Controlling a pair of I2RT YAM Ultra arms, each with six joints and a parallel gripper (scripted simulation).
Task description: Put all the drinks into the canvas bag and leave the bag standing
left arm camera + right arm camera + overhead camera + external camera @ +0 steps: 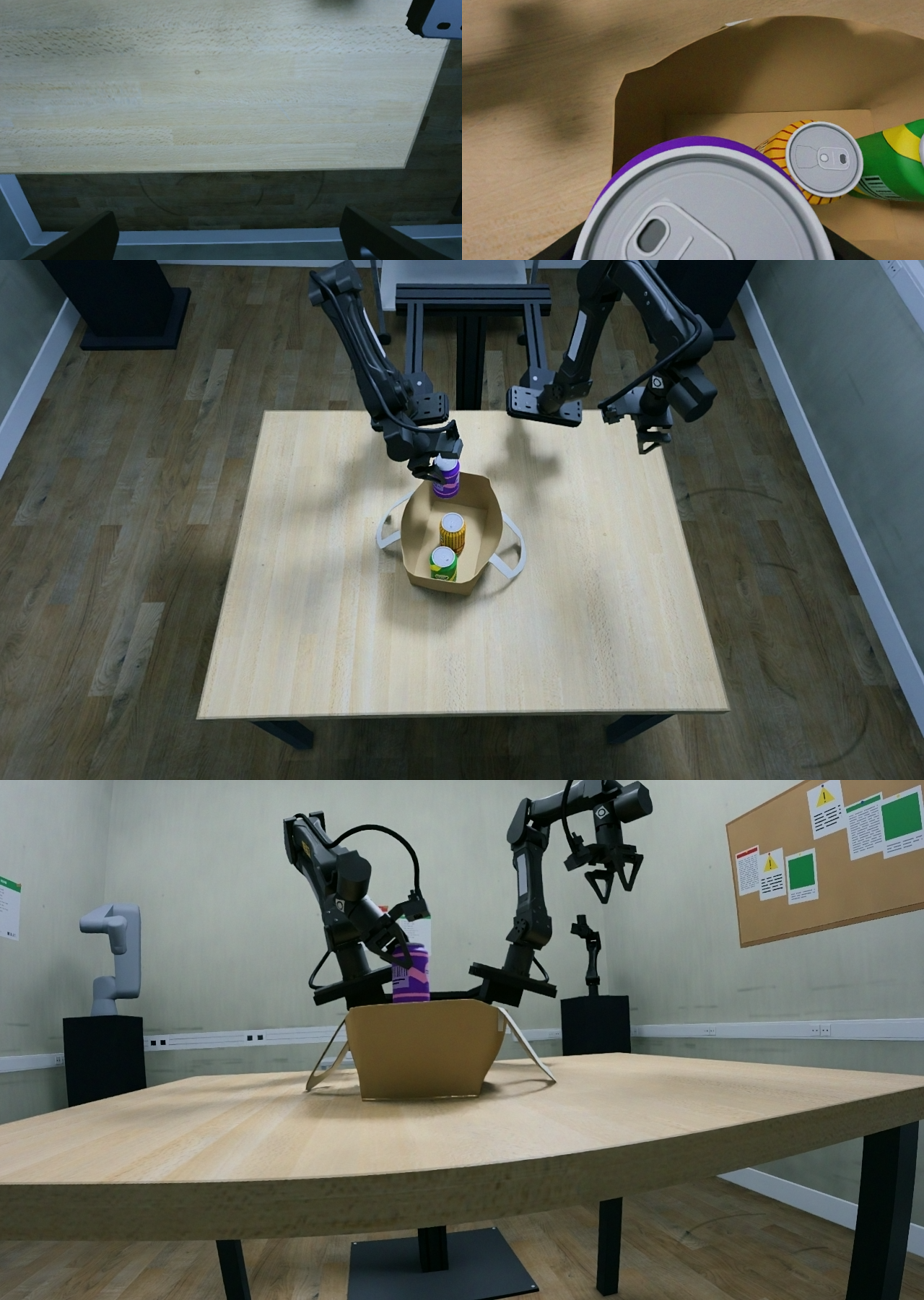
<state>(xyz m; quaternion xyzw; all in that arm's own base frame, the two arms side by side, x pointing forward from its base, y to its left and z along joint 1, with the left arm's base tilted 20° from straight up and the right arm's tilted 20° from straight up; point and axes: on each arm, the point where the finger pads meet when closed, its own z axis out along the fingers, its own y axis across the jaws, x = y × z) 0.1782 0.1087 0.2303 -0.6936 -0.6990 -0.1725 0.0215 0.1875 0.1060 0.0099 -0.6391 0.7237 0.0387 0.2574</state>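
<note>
My right gripper is now 140 mm above the striped can, 100 mm short of it and 10 mm to the right of it. Also, from my right hand: purple can: 20 mm below; then green can: 190 mm ahead, 140 mm below, 20 mm to the right.
</note>
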